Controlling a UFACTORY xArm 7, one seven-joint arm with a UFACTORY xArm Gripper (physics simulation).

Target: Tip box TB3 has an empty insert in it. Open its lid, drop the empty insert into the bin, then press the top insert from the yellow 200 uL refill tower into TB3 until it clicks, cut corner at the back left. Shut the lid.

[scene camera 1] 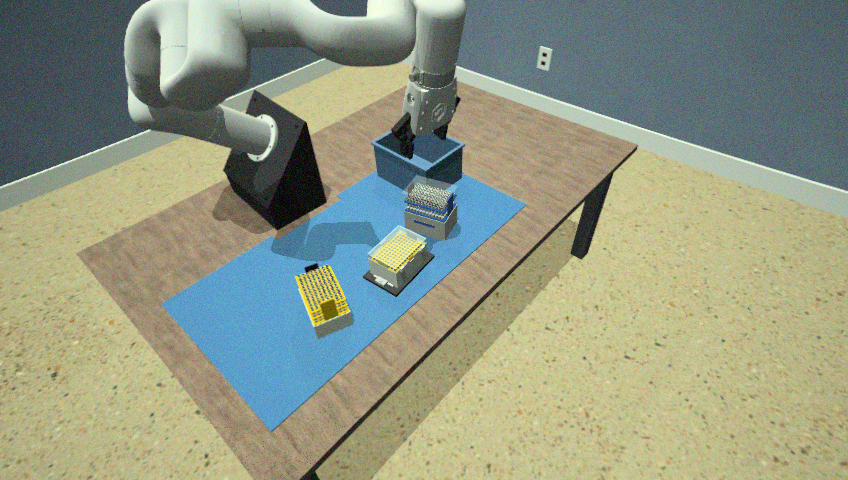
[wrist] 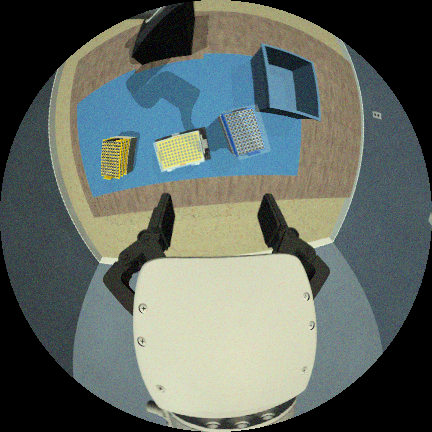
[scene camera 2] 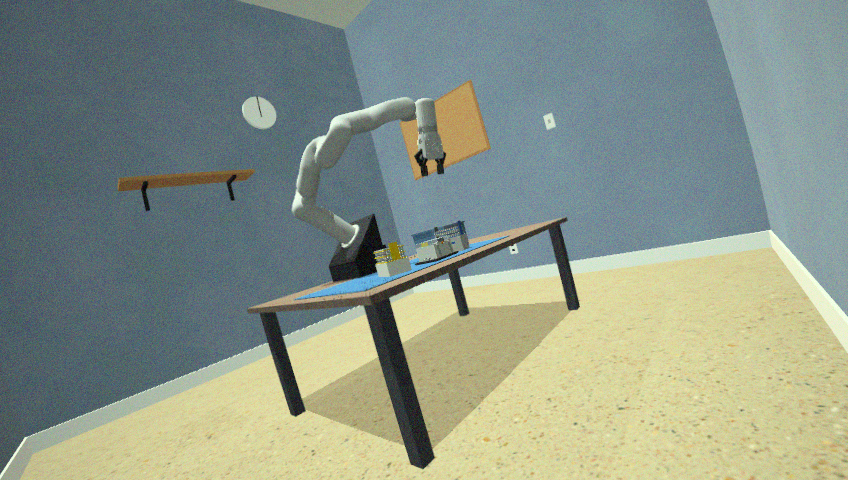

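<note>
My gripper (scene camera 1: 424,142) (scene camera 2: 432,172) (wrist: 217,203) is open and empty, pointing down high above the table. The tip box (scene camera 1: 397,256) (scene camera 2: 433,250) (wrist: 180,151), taken as TB3, has a yellow insert under a clear lid that looks shut; its label is not readable. It sits on a dark base plate. The yellow refill tower (scene camera 1: 324,294) (scene camera 2: 392,267) (wrist: 115,157) holds stacked yellow inserts with tips and stands left of the box in the wrist view. The blue bin (scene camera 1: 390,168) (wrist: 256,82) stands at the right there. Whether the insert is empty is too small to confirm.
A blue refill tower (scene camera 1: 429,209) (scene camera 2: 458,236) (wrist: 244,132) with a clear cover stands between the tip box and the bin. A blue mat (scene camera 1: 226,333) (wrist: 105,115) lies under the boxes on the wooden table (scene camera 1: 571,136). The black arm base (scene camera 1: 270,184) (wrist: 167,37) stands at the table's back edge.
</note>
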